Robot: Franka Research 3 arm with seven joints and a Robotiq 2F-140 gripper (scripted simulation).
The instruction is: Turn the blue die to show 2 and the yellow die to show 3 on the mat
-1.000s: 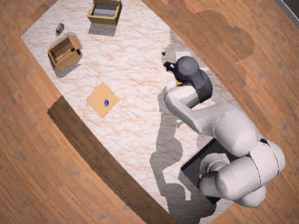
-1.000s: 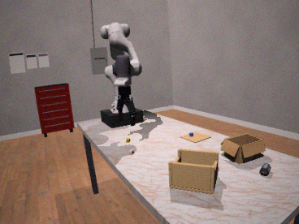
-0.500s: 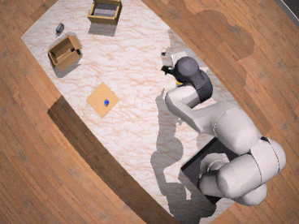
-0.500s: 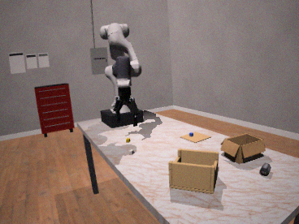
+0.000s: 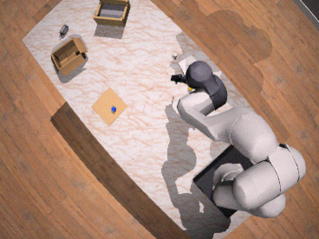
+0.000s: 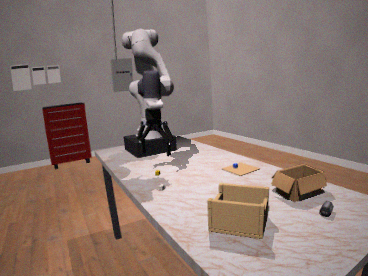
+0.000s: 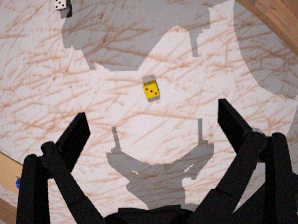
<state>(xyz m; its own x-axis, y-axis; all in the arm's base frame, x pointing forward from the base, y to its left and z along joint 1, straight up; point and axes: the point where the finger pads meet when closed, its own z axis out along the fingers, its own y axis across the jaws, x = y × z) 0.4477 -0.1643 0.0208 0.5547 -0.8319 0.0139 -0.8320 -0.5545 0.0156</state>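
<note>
The yellow die is 110 mm below my hand. From my hand the other things lie so: white die: 180 mm ahead, 60 mm to the right, 110 mm below; then blue die: 180 mm ahead, 360 mm to the left, 100 mm below; then tan mat: 210 mm ahead, 360 mm to the left, 120 mm below.
</note>
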